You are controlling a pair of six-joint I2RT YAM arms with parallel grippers.
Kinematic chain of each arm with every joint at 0, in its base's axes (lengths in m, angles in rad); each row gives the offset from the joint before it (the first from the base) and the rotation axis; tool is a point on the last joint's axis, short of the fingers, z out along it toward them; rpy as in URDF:
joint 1: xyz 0 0 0.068 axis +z
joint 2: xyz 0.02 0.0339 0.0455 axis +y
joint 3: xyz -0.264 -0.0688 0 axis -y
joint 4: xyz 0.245 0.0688 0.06 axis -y
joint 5: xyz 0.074 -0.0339 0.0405 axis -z
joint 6: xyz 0.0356 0 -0.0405 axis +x
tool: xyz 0 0 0 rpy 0 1.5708 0
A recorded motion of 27 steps. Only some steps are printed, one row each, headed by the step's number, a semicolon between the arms.
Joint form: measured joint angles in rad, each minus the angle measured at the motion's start. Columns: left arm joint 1, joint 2, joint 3, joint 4, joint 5, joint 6; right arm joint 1, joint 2, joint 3, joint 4, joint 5, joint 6.
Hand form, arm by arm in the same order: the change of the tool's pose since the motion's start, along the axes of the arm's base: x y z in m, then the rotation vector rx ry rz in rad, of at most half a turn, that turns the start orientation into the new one. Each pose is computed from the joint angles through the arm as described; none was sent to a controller.
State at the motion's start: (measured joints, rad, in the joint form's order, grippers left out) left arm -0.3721 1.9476 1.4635 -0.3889 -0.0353 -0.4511; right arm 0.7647 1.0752 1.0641 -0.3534 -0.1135 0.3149
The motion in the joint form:
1: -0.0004 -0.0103 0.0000 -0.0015 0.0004 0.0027; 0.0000 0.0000 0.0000 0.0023 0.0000 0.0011
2: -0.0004 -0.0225 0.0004 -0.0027 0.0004 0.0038; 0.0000 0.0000 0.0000 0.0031 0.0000 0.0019
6: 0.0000 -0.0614 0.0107 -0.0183 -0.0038 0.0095; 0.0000 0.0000 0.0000 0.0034 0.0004 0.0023
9: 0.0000 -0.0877 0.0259 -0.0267 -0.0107 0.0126; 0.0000 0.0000 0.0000 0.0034 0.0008 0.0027
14: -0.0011 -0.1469 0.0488 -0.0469 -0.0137 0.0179; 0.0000 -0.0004 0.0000 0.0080 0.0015 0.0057
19: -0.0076 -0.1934 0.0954 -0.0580 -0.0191 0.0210; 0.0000 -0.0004 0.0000 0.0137 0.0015 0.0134
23: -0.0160 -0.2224 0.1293 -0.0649 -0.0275 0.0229; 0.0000 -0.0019 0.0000 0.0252 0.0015 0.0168
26: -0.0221 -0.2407 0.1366 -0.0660 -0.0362 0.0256; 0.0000 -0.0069 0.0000 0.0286 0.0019 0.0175
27: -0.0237 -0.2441 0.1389 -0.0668 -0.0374 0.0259; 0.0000 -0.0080 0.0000 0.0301 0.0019 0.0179
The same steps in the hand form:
1: -0.0012 0.0003 0.0041 -0.0018 -0.0086 -0.0027; 0.0001 0.0001 0.0002 0.0022 -0.0009 -0.0004
2: -0.0024 0.0007 0.0092 -0.0053 -0.0195 -0.0035; 0.0001 0.0001 0.0003 0.0033 -0.0009 -0.0007
6: -0.0065 0.0027 0.0272 -0.0109 -0.0531 -0.0046; 0.0001 0.0001 0.0003 0.0036 -0.0009 -0.0012
9: -0.0087 0.0038 0.0421 -0.0161 -0.0864 -0.0021; 0.0001 0.0001 0.0003 0.0037 -0.0007 -0.0017
14: -0.0169 0.0066 0.0717 -0.0331 -0.1460 -0.0044; 0.0002 0.0001 0.0009 0.0088 -0.0023 -0.0034
19: -0.0237 0.0066 0.1047 -0.0579 -0.2242 -0.0081; 0.0003 0.0003 0.0015 0.0173 -0.0008 -0.0061
23: -0.0297 0.0057 0.1268 -0.0730 -0.2784 -0.0106; 0.0004 0.0003 0.0030 0.0284 -0.0077 -0.0071
26: -0.0343 0.0053 0.1362 -0.0757 -0.3036 -0.0114; -0.0004 -0.0005 0.0045 0.0346 -0.0133 -0.0077
27: -0.0352 0.0051 0.1382 -0.0769 -0.3084 -0.0122; -0.0006 -0.0007 0.0049 0.0366 -0.0149 -0.0078

